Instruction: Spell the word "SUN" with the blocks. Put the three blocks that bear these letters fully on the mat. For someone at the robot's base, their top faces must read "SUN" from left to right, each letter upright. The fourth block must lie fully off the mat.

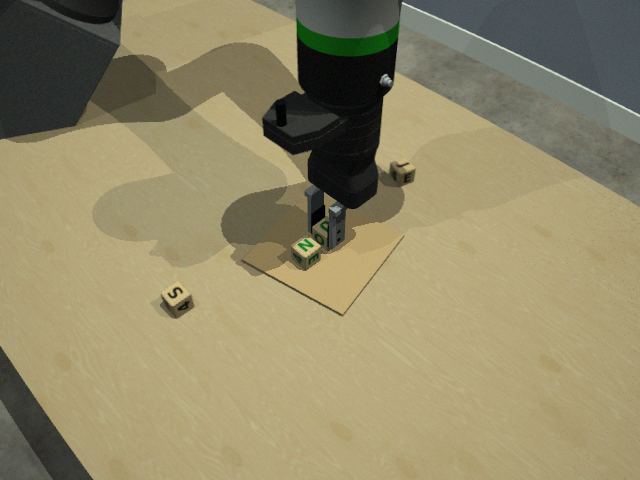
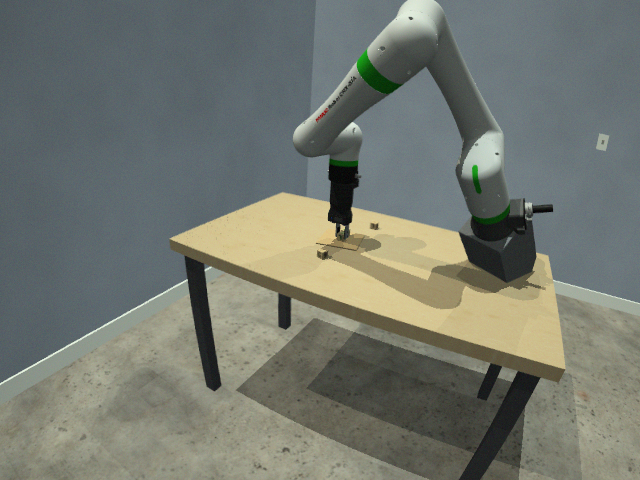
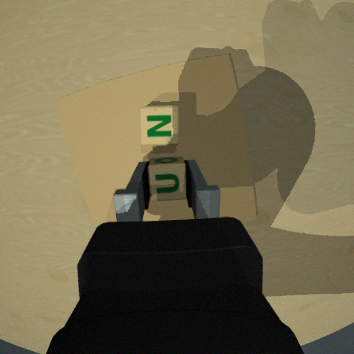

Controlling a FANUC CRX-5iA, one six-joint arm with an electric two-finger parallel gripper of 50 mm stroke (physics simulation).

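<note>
My gripper (image 1: 324, 238) (image 2: 342, 236) (image 3: 166, 174) is shut on the U block (image 1: 320, 234) (image 3: 167, 192), low over the mat (image 1: 356, 281) (image 2: 354, 245) (image 3: 100, 130); I cannot tell if the block touches it. The U is on top and opens away from the base. The N block (image 1: 306, 252) (image 3: 159, 126) lies on the mat, N up, with a small gap from the U block, on its right as seen from the base. The S block (image 1: 176, 298) (image 2: 374, 225) lies off the mat, S up, farther to that side.
The fourth block (image 1: 402, 172) (image 2: 322, 254) lies on the table (image 1: 439, 361) (image 2: 248, 232), off the mat on the opposite side from the S block. It shows an E on one side; its top letter is hard to read. The robot's base (image 1: 46, 67) (image 2: 498, 250) stands at one table end.
</note>
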